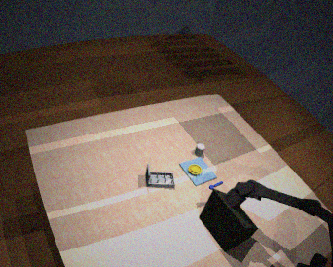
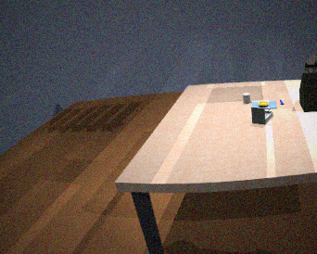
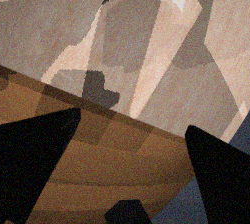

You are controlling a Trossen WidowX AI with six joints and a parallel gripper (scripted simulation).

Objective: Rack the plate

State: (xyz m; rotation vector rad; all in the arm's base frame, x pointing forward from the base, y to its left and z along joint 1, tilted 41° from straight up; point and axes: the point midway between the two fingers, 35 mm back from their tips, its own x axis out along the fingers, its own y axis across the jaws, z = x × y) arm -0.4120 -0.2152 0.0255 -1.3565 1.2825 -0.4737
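Right now my gripper tip is 730 mm short of the yellow plate, 150 mm to the right of it and 50 mm above it. From my gripper tip the other things lie so: blue mat 720 mm ahead, 130 mm to the left, 60 mm below; blue spoon 610 mm ahead, 90 mm to the left, 60 mm below; grey dish rack 710 mm ahead, 340 mm to the left, 40 mm below.
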